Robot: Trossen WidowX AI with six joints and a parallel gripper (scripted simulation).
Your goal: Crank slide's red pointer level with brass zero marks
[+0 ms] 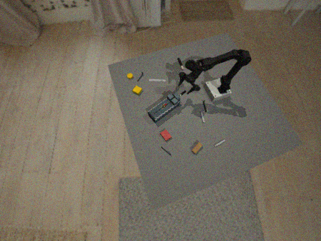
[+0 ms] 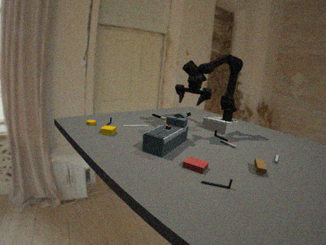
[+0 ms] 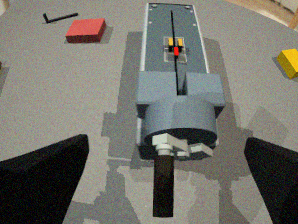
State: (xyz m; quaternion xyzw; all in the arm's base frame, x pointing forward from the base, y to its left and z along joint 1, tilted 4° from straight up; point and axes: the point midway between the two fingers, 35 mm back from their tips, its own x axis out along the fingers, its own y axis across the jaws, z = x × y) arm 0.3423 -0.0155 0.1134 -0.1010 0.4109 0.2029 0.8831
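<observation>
The dark handle lies 60 mm below my gripper tip, 20 mm behind it and 10 mm to the right of it. The rest, counted from my gripper tip: red pointer 140 mm ahead, 90 mm below, 50 mm to the left; yellow block 340 mm ahead, 180 mm to the right, 160 mm below; red block 270 mm to the left, 190 mm ahead, 160 mm below.
</observation>
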